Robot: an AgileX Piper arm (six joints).
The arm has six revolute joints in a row. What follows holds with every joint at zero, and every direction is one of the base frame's.
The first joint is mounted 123 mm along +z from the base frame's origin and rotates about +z.
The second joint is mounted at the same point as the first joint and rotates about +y.
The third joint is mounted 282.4 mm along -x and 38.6 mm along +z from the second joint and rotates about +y.
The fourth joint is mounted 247.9 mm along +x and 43.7 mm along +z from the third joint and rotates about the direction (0.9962, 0, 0.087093).
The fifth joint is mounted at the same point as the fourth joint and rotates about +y.
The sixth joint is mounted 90.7 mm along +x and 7.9 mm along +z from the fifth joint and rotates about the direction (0.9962, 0, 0.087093).
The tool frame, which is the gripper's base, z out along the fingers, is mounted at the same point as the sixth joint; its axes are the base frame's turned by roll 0, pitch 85 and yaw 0 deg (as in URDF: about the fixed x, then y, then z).
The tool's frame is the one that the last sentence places.
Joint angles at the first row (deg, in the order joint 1, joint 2, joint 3, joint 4, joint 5, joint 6):
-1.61 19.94 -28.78 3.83 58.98 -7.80
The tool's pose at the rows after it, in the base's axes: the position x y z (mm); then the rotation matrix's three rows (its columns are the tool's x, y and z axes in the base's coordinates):
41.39 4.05 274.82; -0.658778 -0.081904 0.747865; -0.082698 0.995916 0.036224; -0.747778 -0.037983 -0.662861
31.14 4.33 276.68; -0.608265 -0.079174 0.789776; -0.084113 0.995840 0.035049; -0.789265 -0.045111 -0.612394
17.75 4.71 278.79; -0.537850 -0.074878 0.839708; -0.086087 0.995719 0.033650; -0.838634 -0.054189 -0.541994
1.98 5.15 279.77; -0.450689 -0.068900 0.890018; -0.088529 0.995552 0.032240; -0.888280 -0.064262 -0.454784
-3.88 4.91 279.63; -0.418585 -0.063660 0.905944; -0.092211 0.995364 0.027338; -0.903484 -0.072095 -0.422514
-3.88 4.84 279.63; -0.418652 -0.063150 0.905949; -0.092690 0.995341 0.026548; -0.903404 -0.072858 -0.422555
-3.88 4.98 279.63; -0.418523 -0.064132 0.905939; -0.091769 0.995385 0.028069; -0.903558 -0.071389 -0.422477
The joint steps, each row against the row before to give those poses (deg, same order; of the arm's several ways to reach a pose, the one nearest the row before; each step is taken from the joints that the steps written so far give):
0.00 -3.44 0.11 0.01 -0.15 -0.01
0.01 -3.88 0.11 -0.01 0.00 0.02
-0.01 -4.95 0.00 0.00 0.00 -0.01
0.01 -5.78 0.00 0.00 0.00 0.00
-0.01 -2.13 0.00 -0.30 0.05 0.00
0.00 0.00 0.00 -0.05 0.00 0.00
0.00 0.00 0.00 0.10 0.00 0.00

